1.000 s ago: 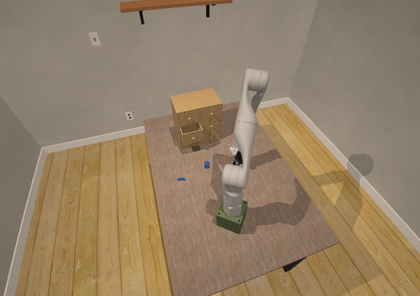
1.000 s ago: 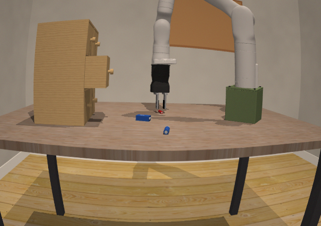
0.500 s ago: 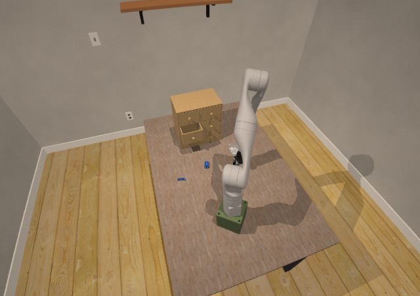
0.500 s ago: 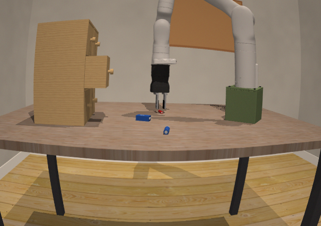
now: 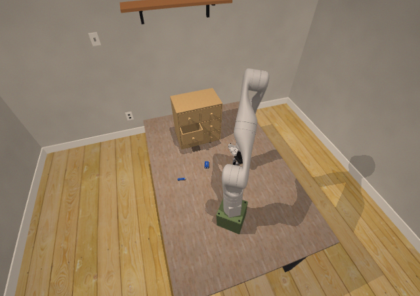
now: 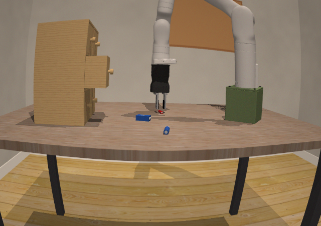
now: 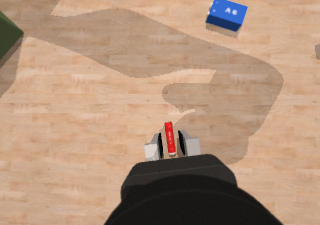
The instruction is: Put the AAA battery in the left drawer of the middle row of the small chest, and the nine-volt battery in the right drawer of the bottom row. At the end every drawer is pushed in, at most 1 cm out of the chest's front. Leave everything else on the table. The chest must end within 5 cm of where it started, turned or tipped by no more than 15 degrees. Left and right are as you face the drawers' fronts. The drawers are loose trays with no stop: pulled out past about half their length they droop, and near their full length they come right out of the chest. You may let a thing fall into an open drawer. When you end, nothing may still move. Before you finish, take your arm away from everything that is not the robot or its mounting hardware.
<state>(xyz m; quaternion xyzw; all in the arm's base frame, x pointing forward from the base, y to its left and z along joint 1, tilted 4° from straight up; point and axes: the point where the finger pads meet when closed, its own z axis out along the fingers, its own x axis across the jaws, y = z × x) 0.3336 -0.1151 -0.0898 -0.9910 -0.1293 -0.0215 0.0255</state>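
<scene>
My hand is 30 mm above the red cylinder battery. Round my hand: blue AAA battery 20 mm behind, 360 mm to the left, 30 mm below; then blue nine-volt battery 50 mm ahead, 180 mm to the left, 30 mm below.
</scene>
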